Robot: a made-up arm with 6 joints. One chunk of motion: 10 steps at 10 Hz.
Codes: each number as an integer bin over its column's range. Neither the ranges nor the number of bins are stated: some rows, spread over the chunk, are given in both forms.
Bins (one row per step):
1: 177 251 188 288 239 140
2: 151 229 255 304 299 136
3: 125 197 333 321 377 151
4: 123 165 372 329 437 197
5: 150 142 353 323 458 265
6: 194 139 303 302 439 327
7: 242 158 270 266 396 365
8: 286 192 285 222 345 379
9: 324 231 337 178 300 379
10: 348 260 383 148 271 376
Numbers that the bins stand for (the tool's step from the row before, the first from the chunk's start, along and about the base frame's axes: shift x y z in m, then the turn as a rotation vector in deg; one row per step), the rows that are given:
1: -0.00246 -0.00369 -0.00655 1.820 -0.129 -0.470
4: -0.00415 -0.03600 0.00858 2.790 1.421 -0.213
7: -0.00042 -0.03863 0.00019 1.299 1.100 0.543
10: 0.00290 -0.00031 0.00948 -1.495 0.121 0.592
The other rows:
2: -0.00327 -0.01196 -0.00104 2.198 0.341 -0.488
3: -0.00409 -0.02398 0.00537 2.601 0.951 -0.420
5: -0.00330 -0.04465 0.00701 2.648 1.585 0.093
6: -0.00193 -0.04577 0.00290 2.151 1.436 0.372
8: 0.00095 -0.02586 0.00142 0.257 0.701 0.606
9: 0.00214 -0.01121 0.00570 -0.785 0.348 0.606

